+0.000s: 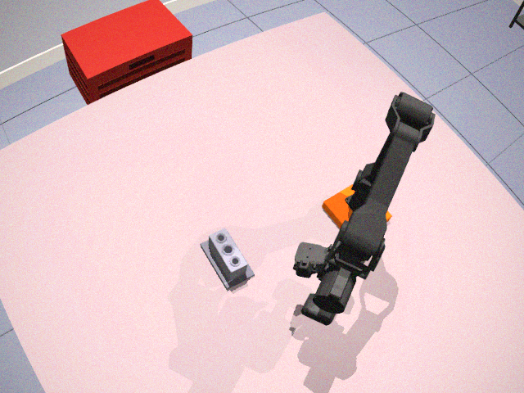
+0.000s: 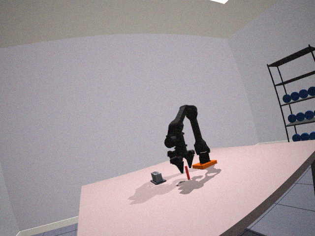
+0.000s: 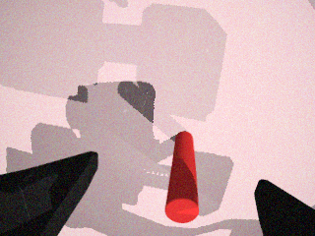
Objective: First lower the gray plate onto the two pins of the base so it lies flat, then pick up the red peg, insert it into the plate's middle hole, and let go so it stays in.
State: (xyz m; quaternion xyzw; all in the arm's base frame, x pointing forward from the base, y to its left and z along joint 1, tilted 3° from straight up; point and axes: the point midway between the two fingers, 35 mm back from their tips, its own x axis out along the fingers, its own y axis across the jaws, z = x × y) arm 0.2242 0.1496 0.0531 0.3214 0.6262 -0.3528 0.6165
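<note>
Now: the red peg 10 mm below my gripper tip. Also, from my gripper tip: gray plate (180 mm to the right, 130 mm ahead, 10 mm below).
</note>
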